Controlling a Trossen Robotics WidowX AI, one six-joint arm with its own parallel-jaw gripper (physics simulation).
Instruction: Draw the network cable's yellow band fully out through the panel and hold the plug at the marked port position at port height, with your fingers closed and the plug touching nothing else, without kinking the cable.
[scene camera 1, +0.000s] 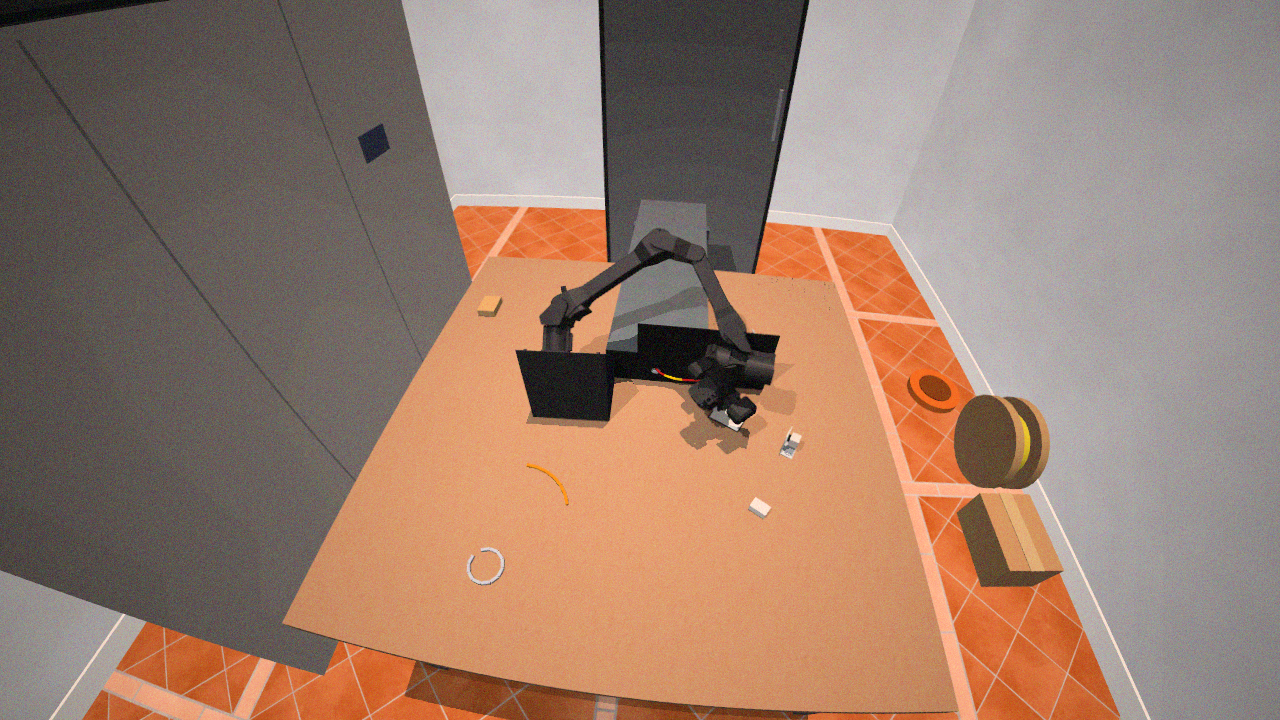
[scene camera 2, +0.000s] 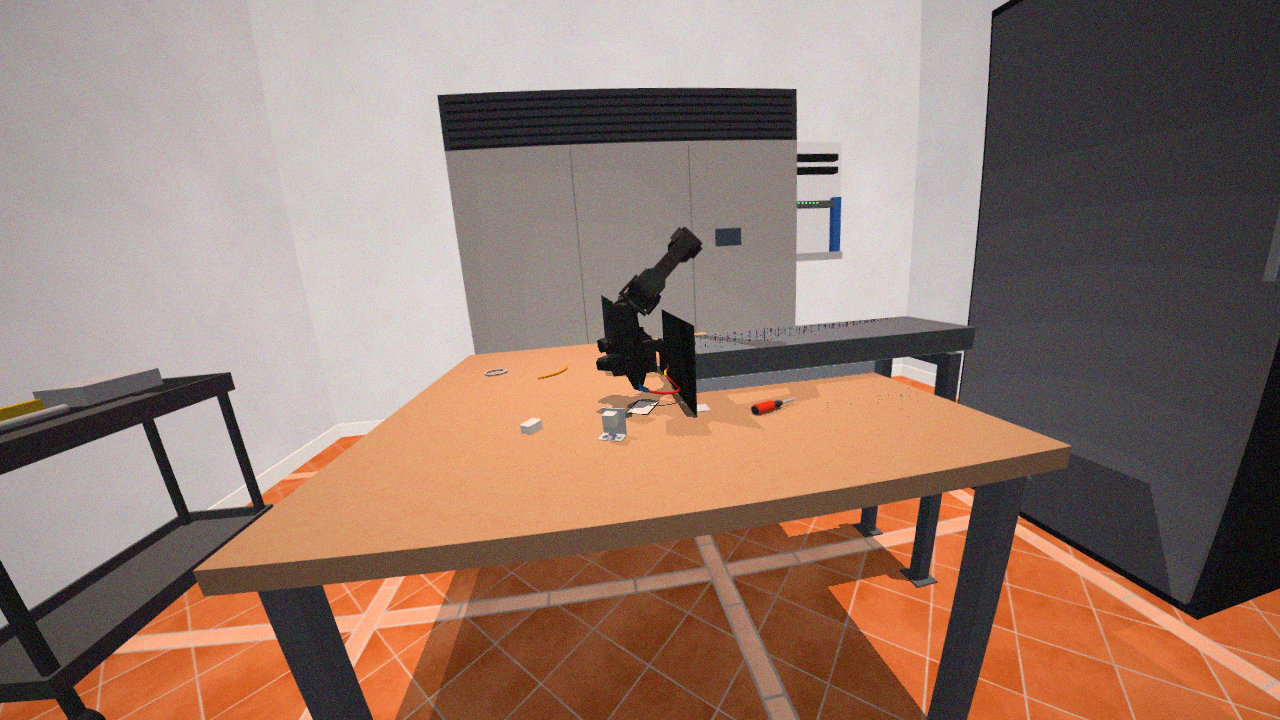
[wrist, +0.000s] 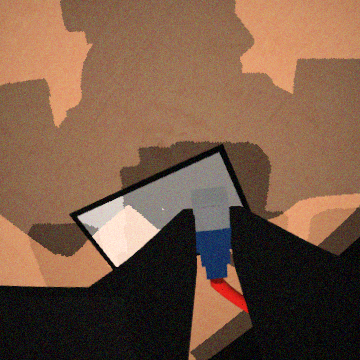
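My gripper (scene camera 2: 638, 388). Gripper again (scene camera 1: 717, 408). Gripper (wrist: 210, 218), plug (wrist: 210, 206), white card (wrist: 121, 226).
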